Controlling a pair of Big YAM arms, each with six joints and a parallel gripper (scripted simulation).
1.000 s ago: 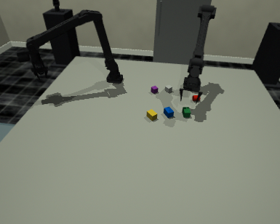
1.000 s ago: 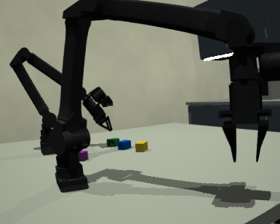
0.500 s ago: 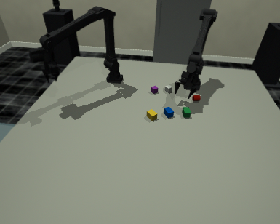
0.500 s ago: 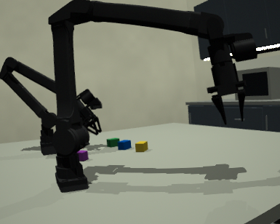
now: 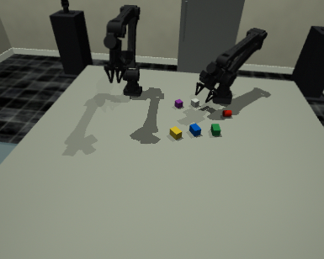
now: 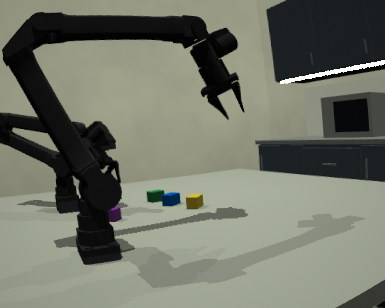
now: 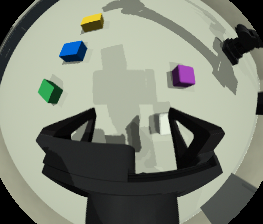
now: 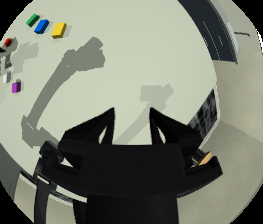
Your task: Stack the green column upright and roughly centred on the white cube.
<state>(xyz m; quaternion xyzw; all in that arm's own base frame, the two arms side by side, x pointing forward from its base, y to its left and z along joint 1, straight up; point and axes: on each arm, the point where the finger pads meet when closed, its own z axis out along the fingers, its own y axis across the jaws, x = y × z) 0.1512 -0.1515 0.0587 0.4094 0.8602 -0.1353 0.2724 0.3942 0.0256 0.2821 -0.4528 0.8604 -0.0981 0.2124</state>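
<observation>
Right now the green column is 200 mm ahead of my left hand, 90 mm to the left of it and 80 mm below it. The rest, counted from my left hand: red block (170 mm to the left, 80 mm below, 20 mm ahead); white cube (80 mm below, 70 mm behind, 30 mm to the right); purple cube (140 mm to the right, 80 mm below, 40 mm behind).
</observation>
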